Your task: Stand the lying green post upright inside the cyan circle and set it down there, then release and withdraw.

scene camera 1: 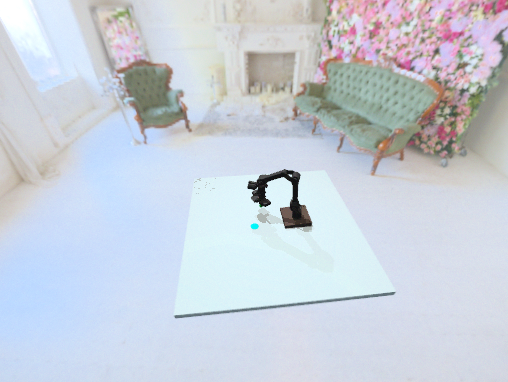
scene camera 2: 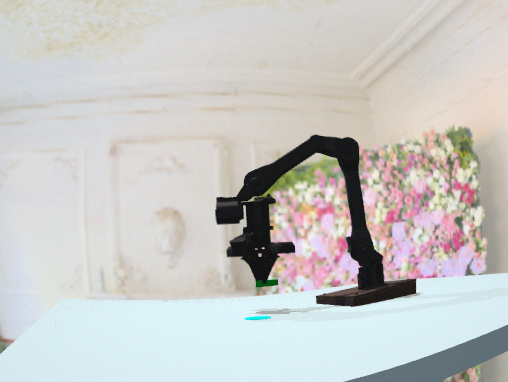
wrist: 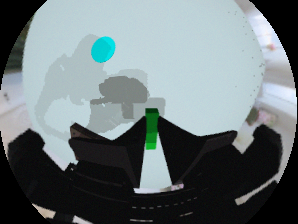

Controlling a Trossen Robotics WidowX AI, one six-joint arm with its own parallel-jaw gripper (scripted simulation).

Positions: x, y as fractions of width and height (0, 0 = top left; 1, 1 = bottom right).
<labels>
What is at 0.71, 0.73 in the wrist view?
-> My gripper.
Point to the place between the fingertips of my gripper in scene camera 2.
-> At 0.51, 0.74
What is my gripper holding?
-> A green post.
</labels>
